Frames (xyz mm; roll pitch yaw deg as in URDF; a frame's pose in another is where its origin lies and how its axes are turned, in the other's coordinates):
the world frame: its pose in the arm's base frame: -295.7 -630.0 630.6 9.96 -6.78 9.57
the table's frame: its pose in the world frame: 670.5 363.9 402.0 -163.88 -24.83 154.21
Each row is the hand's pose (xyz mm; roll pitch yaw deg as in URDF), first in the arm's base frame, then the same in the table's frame.
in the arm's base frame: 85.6 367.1 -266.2 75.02 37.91 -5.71
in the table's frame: -286.7 648.9 1396.2 -103.50 -15.27 175.24
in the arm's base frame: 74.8 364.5 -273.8 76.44 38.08 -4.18
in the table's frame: -280.3 645.0 1407.3 -102.69 -15.41 173.98
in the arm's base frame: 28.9 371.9 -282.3 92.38 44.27 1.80
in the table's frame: -240.5 645.4 1432.9 -89.20 -21.63 169.28
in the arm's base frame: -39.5 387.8 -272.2 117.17 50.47 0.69
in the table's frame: -171.9 649.6 1450.2 -64.01 -27.81 170.27
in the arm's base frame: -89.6 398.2 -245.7 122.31 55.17 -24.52
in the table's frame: -114.5 650.5 1445.2 -47.48 -33.64 -172.56
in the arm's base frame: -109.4 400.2 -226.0 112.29 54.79 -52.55
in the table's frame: -88.6 648.2 1434.7 -45.59 -37.77 -153.51
